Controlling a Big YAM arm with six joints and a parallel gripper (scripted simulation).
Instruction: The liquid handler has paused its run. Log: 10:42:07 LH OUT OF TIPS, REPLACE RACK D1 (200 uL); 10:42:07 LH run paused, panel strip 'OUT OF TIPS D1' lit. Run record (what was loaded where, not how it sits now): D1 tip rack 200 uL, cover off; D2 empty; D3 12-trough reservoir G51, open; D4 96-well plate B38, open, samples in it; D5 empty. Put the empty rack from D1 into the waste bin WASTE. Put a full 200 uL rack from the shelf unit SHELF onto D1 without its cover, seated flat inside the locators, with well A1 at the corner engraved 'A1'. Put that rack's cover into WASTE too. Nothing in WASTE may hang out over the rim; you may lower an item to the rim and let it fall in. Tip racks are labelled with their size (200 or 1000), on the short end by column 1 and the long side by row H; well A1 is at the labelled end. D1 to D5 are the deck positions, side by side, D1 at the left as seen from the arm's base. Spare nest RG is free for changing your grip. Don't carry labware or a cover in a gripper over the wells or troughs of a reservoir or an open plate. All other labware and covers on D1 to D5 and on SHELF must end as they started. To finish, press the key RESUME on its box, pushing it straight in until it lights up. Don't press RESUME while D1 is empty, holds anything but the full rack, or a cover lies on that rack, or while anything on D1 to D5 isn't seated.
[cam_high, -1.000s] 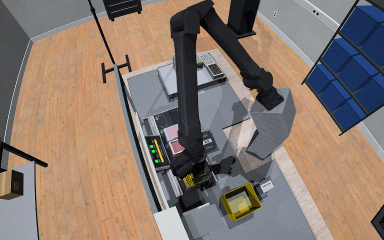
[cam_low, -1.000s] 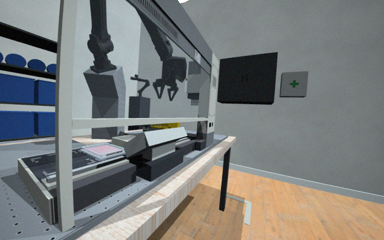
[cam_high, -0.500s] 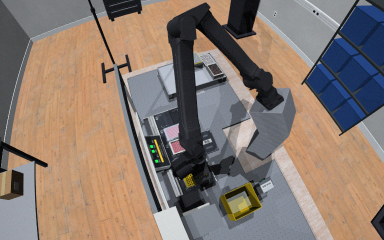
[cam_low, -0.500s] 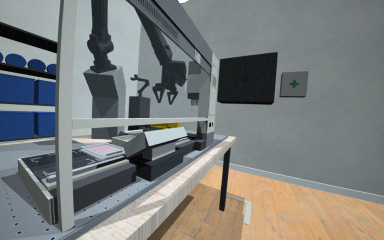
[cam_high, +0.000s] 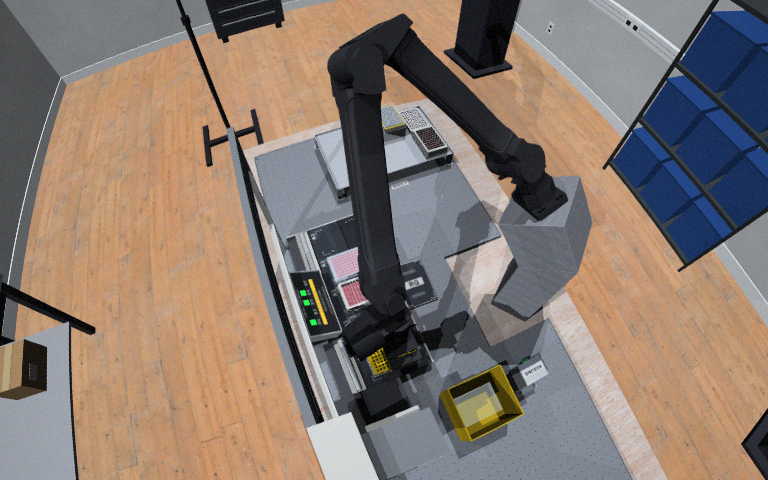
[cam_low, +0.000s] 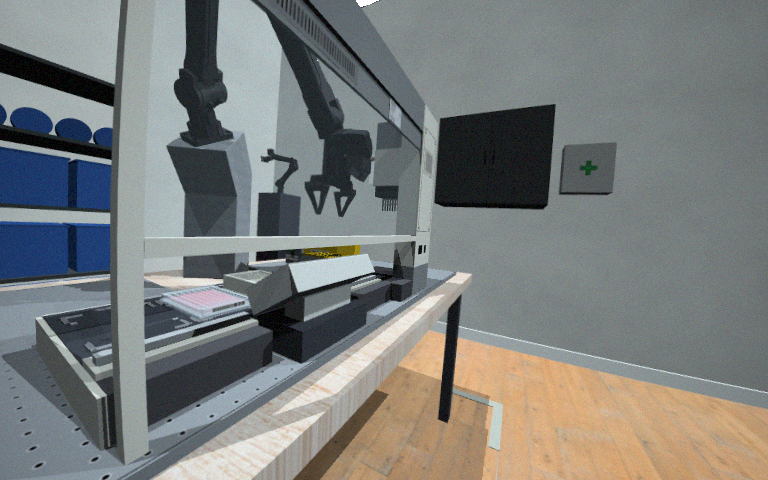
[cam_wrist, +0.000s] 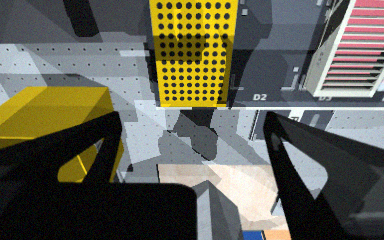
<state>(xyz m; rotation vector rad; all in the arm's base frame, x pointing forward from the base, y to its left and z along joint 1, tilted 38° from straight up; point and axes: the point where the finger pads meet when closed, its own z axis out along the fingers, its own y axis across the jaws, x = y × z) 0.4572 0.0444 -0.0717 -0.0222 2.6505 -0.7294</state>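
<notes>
My hand is 10 mm short of the yellow tip rack and 130 mm above it. From my hand the other things lie so: yellow waste bin (140 mm behind, 240 mm to the left, 180 mm below); spare nest (170 mm behind, 180 mm to the right, 220 mm below); frame bar (180 mm ahead, 180 mm to the right, 60 mm below).
</notes>
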